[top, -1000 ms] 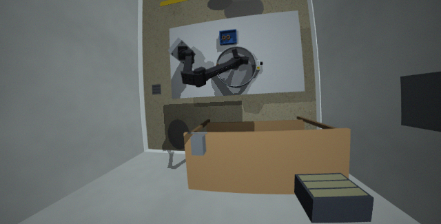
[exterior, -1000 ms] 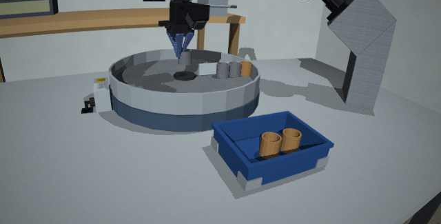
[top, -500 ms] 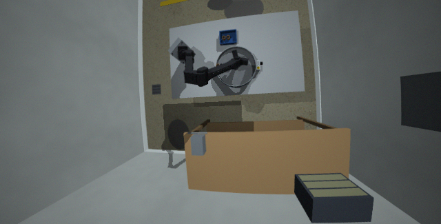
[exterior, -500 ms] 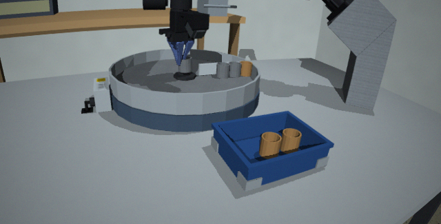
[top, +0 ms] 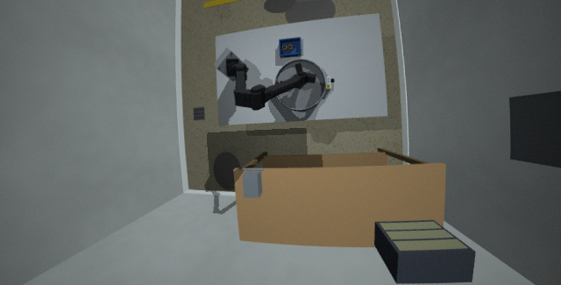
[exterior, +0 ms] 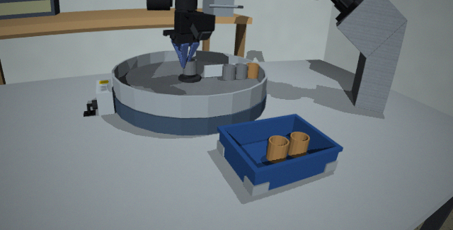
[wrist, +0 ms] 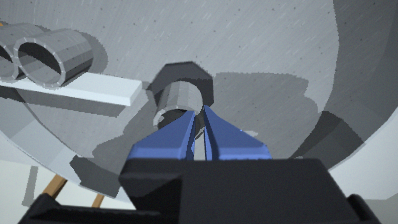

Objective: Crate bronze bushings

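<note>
Now: hand 2 cm past the turning table and 5 cm above it. Round my hand: crate 1 cm behind, 35 cm to the left, 7 cm below.
</note>
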